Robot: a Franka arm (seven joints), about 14 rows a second.
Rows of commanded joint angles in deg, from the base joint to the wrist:
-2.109, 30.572, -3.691, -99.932, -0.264, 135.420, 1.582
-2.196, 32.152, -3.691, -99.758, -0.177, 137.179, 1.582
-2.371, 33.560, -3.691, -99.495, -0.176, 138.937, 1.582
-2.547, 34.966, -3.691, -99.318, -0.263, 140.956, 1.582
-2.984, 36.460, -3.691, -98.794, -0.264, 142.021, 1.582
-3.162, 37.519, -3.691, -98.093, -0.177, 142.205, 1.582
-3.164, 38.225, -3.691, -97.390, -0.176, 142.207, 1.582
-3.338, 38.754, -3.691, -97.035, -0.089, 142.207, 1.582
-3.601, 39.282, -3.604, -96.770, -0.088, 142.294, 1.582
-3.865, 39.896, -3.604, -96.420, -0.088, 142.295, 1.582
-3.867, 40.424, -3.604, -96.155, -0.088, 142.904, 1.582
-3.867, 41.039, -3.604, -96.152, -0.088, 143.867, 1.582
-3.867, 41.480, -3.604, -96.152, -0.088, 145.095, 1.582
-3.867, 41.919, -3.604, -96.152, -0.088, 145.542, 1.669
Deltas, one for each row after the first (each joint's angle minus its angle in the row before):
-0.087, 1.580, 0.000, 0.174, 0.087, 1.759, 0.000
-0.175, 1.408, 0.000, 0.263, 0.001, 1.758, 0.000
-0.176, 1.406, 0.000, 0.177, -0.087, 2.019, 0.000
-0.437, 1.494, 0.000, 0.524, -0.001, 1.065, 0.000
-0.178, 1.059, 0.000, 0.701, 0.087, 0.184, 0.000
-0.002, 0.706, 0.000, 0.703, 0.001, 0.002, 0.000
-0.174, 0.529, 0.000, 0.355, 0.087, 0.000, 0.000
-0.263, 0.528, 0.087, 0.265, 0.001, 0.087, 0.000
-0.264, 0.614, 0.000, 0.350, 0.000, 0.001, 0.000
-0.002, 0.528, 0.000, 0.265, 0.000, 0.609, 0.000
0.000, 0.615, 0.000, 0.003, 0.000, 0.963, 0.000
0.000, 0.441, 0.000, 0.000, 0.000, 1.228, 0.000
0.000, 0.439, 0.000, 0.000, 0.000, 0.447, 0.087

